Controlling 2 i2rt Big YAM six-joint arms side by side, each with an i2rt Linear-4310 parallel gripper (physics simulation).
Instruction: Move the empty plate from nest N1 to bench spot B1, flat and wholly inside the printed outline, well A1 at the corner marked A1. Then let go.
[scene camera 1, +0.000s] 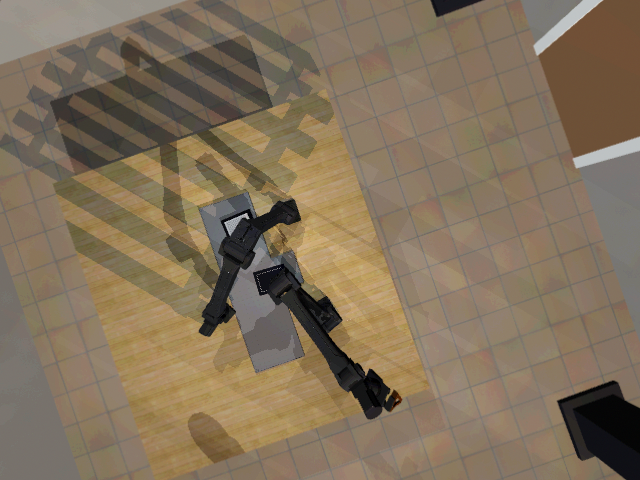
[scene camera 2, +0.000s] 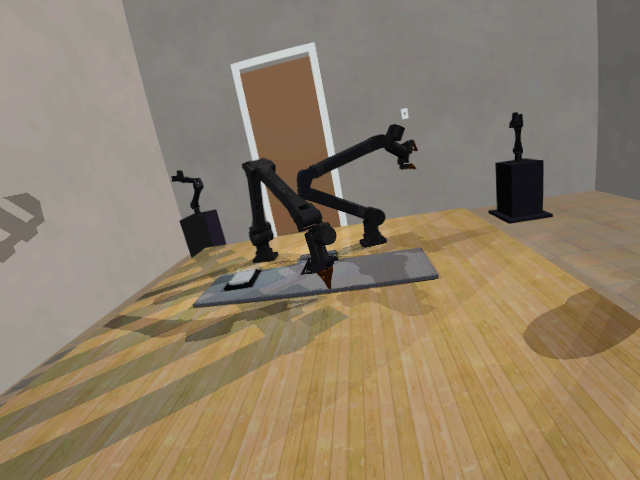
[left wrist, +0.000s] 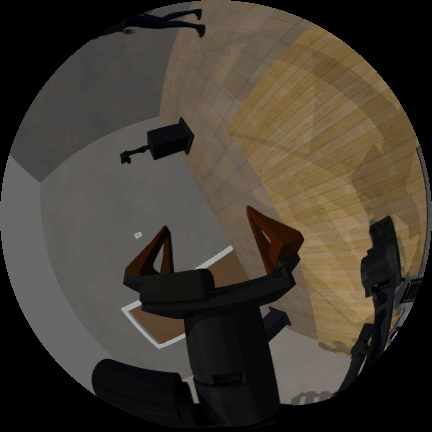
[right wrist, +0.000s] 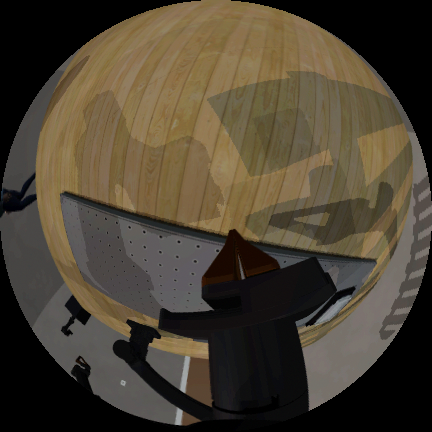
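Where they show: left gripper, fingertip midpoint: (scene camera 1: 391, 391) (scene camera 2: 415, 159) (left wrist: 205, 219); right gripper, fingertip midpoint: (scene camera 2: 329, 288) (right wrist: 232, 233); left arm's base, link origin: (scene camera 1: 325, 309) (scene camera 2: 373, 242) (left wrist: 383, 237) (right wrist: 143, 328); right arm's base, link origin: (scene camera 1: 290, 212) (scene camera 2: 265, 258).
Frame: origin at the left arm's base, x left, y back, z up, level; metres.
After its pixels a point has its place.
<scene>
The white plate (scene camera 1: 236, 223) @[x -0.637, y -0.157, z 0.030 m] (scene camera 2: 241, 277) @[x -0.621, y -0.180, z 0.039 m] (right wrist: 335, 306) @[x -0.601, y -0.191, z 0.037 m] lies in a black-rimmed nest near one end of the grey perforated board (scene camera 1: 271, 330) @[x -0.060, y -0.303, z 0.013 m] (scene camera 2: 385, 268) @[x -0.052, y -0.348, z 0.013 m] (right wrist: 170, 262) @[x -0.196, y -0.376, z 0.013 m]. A black square (scene camera 1: 267, 282) @[x -0.288, y -0.186, z 0.014 m] (left wrist: 414, 290) with a dashed printed outline lies on the board farther along, partly hidden by the left arm in scene camera 1. Labels and corner marks are too small to read. My right gripper (scene camera 2: 329, 287) @[x -0.279, y -0.434, z 0.027 m] (right wrist: 232, 233) @[x -0.279, y -0.434, z 0.027 m] is shut and empty, pointing down above the board's long edge, apart from the plate. My left gripper (scene camera 2: 415, 155) @[x 0.308, y 0.095, z 0.349 m] (left wrist: 205, 219) @[x 0.308, y 0.095, z 0.349 m] is open and empty, raised high away from the board.
The wooden table (scene camera 1: 175, 413) @[x 0.049, y -0.979, z 0.000 m] (scene camera 2: 361, 413) @[x -0.295, y -0.933, z 0.000 m] carries the board and both arm bases. The left arm (scene camera 1: 315, 320) @[x -0.102, y 0.008, z 0.433 m] (scene camera 2: 341, 157) @[x -0.092, y -0.038, z 0.431 m] reaches out past the board. The right arm (scene camera 1: 224, 279) @[x -0.391, y -0.190, z 0.424 m] (scene camera 2: 284, 191) @[x -0.360, y -0.286, z 0.364 m] arches over the board beside the plate. Black pedestals (scene camera 2: 519, 188) (left wrist: 170, 140) stand off the table.
</scene>
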